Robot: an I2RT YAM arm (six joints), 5 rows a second.
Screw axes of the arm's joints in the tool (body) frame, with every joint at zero. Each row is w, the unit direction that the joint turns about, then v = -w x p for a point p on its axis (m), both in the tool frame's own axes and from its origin. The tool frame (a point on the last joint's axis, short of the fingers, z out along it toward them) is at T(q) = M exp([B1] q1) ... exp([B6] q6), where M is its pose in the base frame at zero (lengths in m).
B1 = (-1, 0, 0, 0.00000, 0.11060, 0.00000)
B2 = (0, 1, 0, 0.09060, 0.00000, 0.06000)
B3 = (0, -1, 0, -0.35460, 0.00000, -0.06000)
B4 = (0, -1, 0, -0.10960, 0.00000, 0.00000)
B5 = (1, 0, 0, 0.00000, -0.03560, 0.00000)
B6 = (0, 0, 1, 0.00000, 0.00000, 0.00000)
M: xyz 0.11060 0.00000 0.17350 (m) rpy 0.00 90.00 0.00 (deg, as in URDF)
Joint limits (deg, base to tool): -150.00..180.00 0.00..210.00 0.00..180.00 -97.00..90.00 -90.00..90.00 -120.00..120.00
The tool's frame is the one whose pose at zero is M.
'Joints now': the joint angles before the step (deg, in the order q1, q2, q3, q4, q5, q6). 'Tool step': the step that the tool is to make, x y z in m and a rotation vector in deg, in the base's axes. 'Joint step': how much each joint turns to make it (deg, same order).
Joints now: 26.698 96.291 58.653 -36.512 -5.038 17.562
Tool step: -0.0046 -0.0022 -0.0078 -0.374 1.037 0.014
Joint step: 0.004 0.055 -1.753 0.716 -0.130 0.025
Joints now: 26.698 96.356 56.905 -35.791 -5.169 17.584
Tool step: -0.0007 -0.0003 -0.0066 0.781 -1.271 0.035
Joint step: -0.007 0.041 -1.825 3.352 -0.133 -0.006
